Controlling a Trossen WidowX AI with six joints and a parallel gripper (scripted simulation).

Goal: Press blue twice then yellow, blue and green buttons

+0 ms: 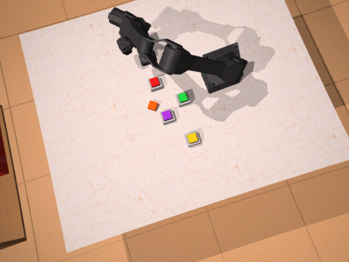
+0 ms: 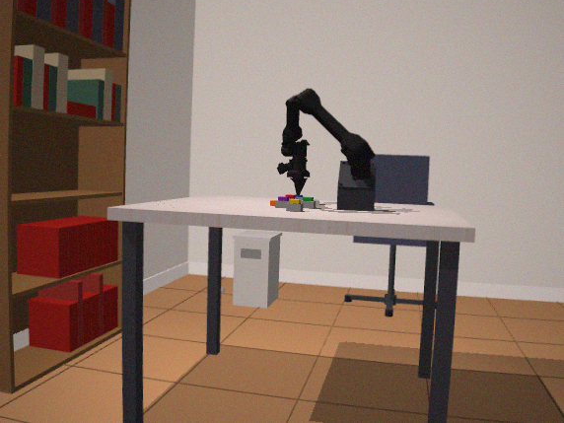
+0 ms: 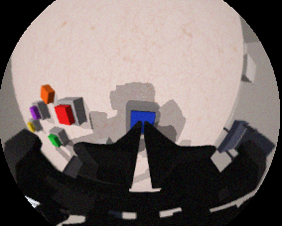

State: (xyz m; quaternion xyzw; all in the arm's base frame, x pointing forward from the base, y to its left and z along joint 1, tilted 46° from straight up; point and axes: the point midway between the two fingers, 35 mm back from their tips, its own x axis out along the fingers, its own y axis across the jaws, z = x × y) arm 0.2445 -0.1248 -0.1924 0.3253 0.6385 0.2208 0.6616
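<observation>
My gripper tip is now 10 mm above the blue button. Also, from my gripper tip: orange block 70 mm ahead, 210 mm to the left, 20 mm below; then white block 70 mm behind, 90 mm to the left, 20 mm below; then red button 20 mm ahead, 140 mm to the left.
</observation>
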